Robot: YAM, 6 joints.
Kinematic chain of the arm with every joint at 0, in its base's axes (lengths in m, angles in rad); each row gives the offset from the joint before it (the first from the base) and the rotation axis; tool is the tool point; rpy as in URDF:
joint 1: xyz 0 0 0.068 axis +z
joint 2: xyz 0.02 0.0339 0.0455 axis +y
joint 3: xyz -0.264 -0.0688 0 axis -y
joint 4: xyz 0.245 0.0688 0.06 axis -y
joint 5: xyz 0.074 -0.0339 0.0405 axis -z
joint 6: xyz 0.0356 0 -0.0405 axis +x
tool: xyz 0 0 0 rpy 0 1.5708 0
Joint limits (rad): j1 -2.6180..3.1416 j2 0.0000..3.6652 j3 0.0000..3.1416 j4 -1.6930..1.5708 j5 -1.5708..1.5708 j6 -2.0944..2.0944
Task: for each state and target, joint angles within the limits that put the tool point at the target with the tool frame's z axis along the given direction. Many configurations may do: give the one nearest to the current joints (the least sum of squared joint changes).
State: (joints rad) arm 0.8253 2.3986 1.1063 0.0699 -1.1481 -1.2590
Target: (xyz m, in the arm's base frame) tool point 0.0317 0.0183 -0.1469 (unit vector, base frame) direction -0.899 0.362 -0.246
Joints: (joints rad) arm 0.0847 3.2433 0.8076 -0.4289 -0.4521 -1.2590
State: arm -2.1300 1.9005 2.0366 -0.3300 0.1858 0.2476
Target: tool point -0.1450 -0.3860 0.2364 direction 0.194 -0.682 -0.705
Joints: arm -1.9684 1.8730 1.4501 -0.4821 -0.4589 0.2476
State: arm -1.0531 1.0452 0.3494 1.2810 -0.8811 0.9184
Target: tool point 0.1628 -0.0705 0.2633 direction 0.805 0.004 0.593
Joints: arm -0.4847 1.0626 0.1887 1.5695 -0.3884 0.9184
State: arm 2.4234 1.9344 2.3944 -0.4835 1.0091 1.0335
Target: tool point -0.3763 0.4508 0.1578 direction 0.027 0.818 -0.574
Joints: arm 2.3007 2.7170 2.5067 -0.5599 0.6013 1.0335
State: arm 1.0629 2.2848 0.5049 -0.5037 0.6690 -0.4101
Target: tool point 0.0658 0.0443 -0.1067 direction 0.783 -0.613 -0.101
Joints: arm 1.0503 3.0189 0.5934 -0.0992 1.3952 -0.4101
